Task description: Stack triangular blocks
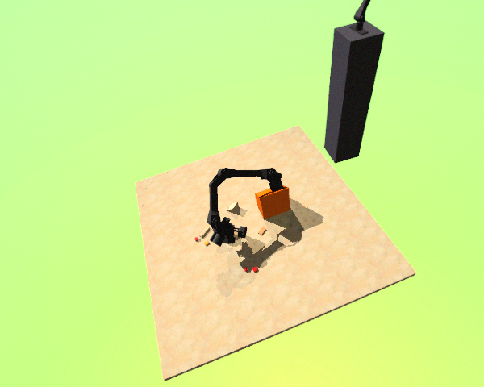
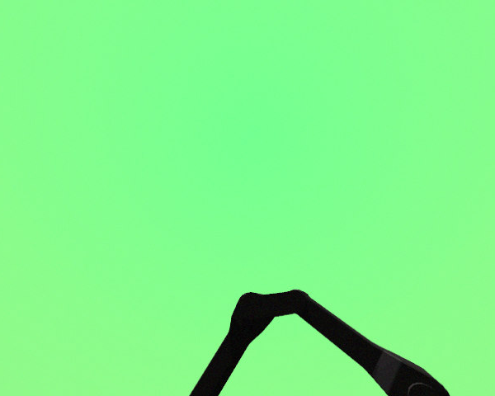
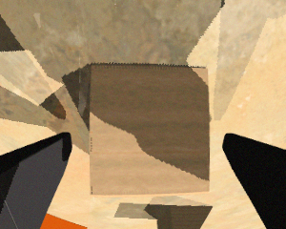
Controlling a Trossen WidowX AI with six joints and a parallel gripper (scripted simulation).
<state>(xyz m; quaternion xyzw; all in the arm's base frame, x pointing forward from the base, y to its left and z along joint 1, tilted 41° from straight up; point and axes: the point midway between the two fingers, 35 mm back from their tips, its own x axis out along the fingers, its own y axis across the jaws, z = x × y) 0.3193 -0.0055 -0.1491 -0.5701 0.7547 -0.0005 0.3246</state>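
The wooden triangular block is 10 mm above my gripper tip.
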